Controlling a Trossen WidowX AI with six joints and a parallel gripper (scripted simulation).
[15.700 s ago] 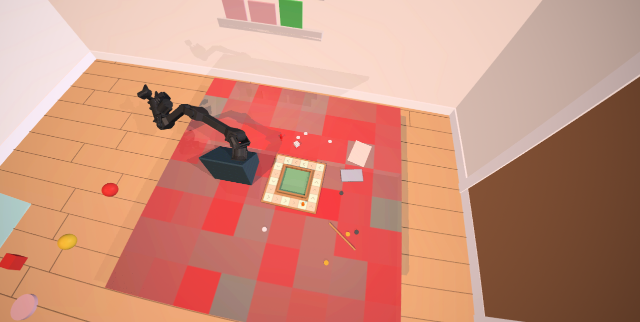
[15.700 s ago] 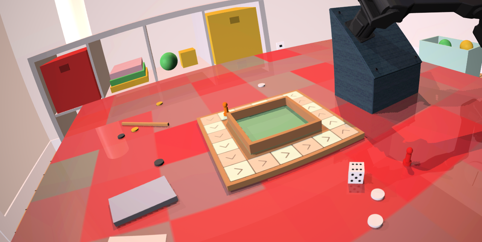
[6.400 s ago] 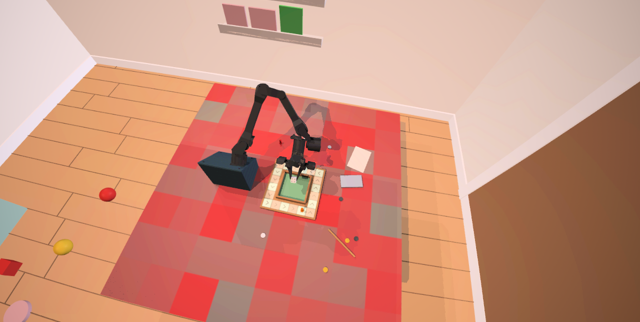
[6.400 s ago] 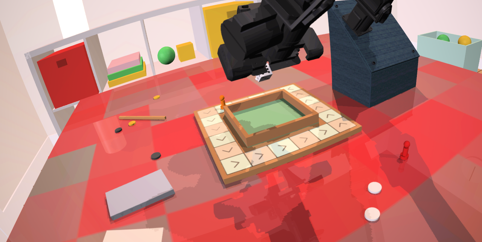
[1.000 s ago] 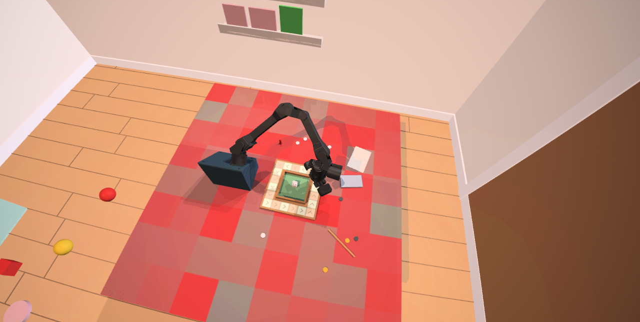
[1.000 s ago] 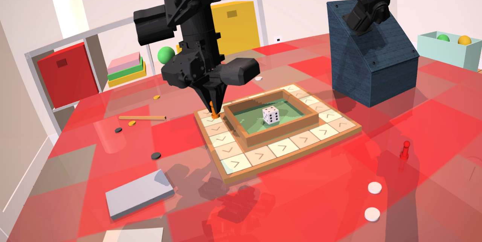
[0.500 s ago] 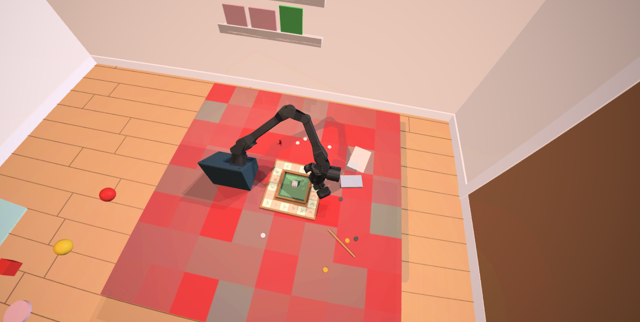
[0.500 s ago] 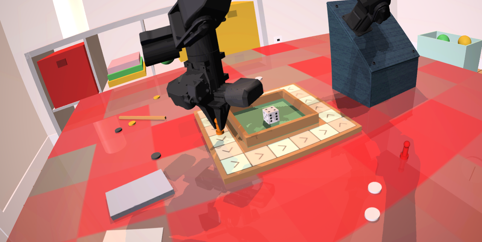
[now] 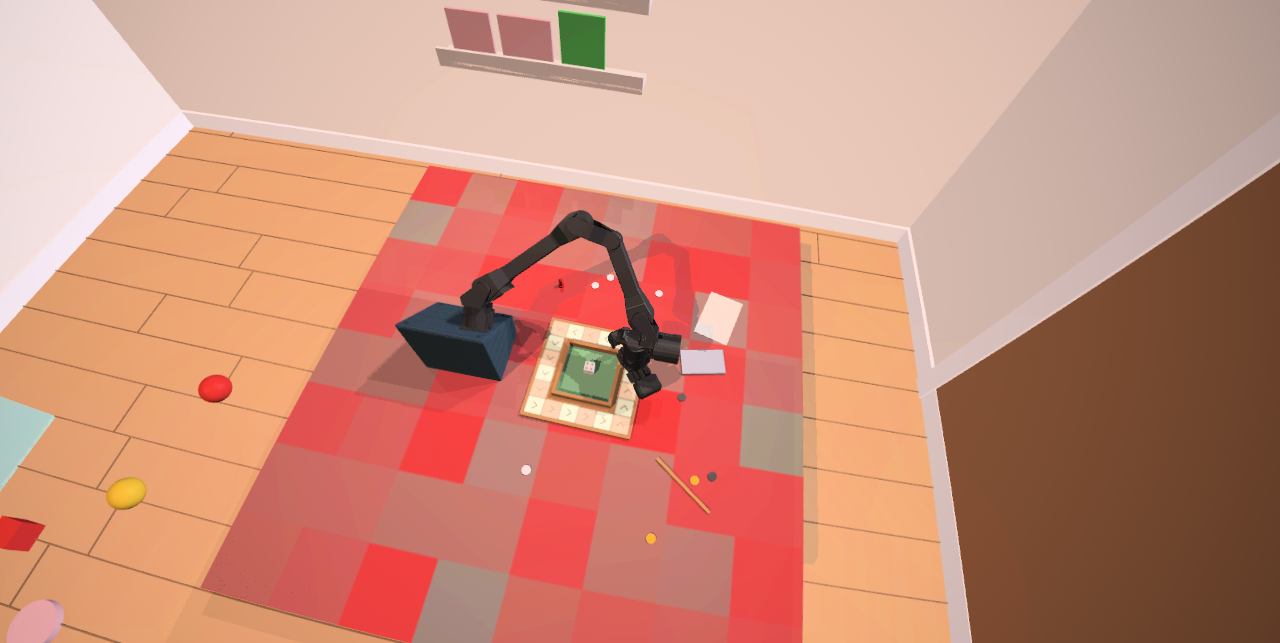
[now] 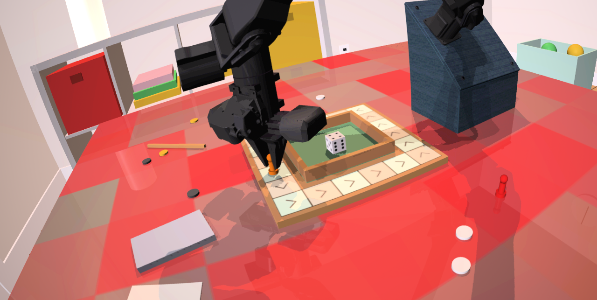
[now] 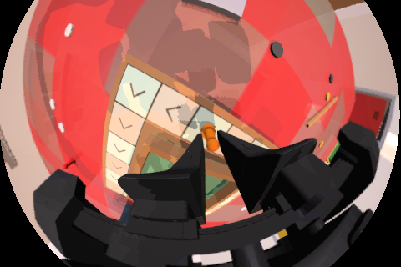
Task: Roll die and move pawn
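Right now the orange pawn is right at my gripper tip. Round my gripper tip: white die: 110 mm behind, 10 mm to the left; then grey block: 190 mm ahead, 60 mm to the left, 20 mm below; then green dice tray: 120 mm behind, 20 mm below.
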